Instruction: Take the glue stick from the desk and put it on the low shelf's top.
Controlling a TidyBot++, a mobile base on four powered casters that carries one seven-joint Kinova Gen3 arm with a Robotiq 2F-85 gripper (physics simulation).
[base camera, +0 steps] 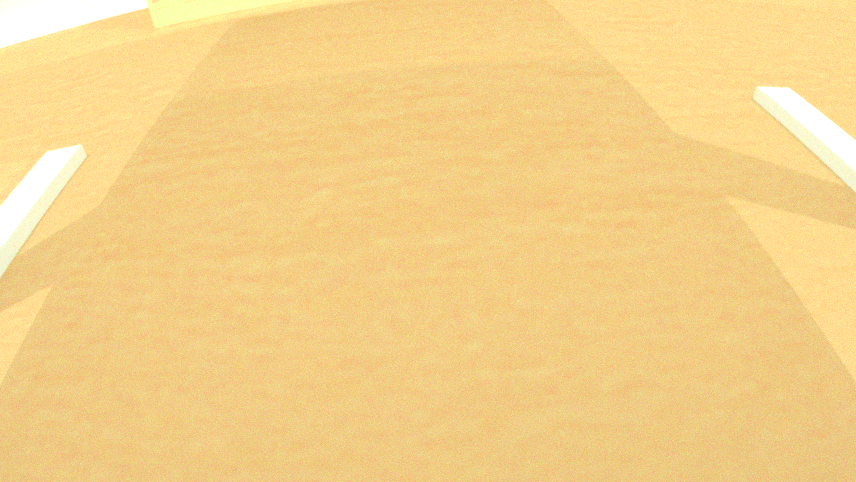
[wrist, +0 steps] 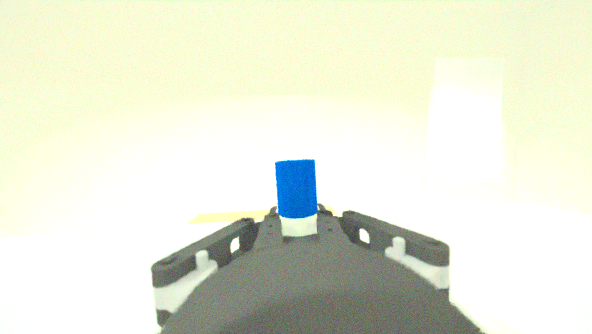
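Places are measured from the arm's base along level axes (x up, y ahead, z left), in metres.
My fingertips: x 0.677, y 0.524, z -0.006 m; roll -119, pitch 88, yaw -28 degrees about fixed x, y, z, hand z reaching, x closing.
For each thing: its top centre in the pictures, then the offset to it from my fingertips. "spot": a spot on its surface instead. Level surfaces: height alone.
- glue stick, centre of its top: (wrist: 297,160) dx +0.052, dy -0.052, dz +0.001 m
- wooden floor, height of its surface: dx -1.073 m
- pale yellow piece, a spot on its surface: (base camera: 197,10) spot: dx -1.046, dy +1.002, dz +0.666 m
The glue stick (wrist: 296,189), with a blue cap and a white body, stands upright between the fingers in the wrist view. My gripper (wrist: 297,209) is shut on its white body, with the cap above the fingertips. The lower end of the glue stick is hidden behind the gripper. The surface below is washed out in white, so the desk's outline and any gap under the glue stick cannot be told. I cannot make out the low shelf for certain in either view.
In the base view, white bars lie on the wooden floor (base camera: 419,269) at the left (base camera: 37,200) and right (base camera: 808,131). Part of a pale yellow piece (base camera: 197,10) shows at the top left. In the wrist view, a bright white panel (wrist: 467,120) stands at the right and a tan strip (wrist: 227,218) shows behind the fingers.
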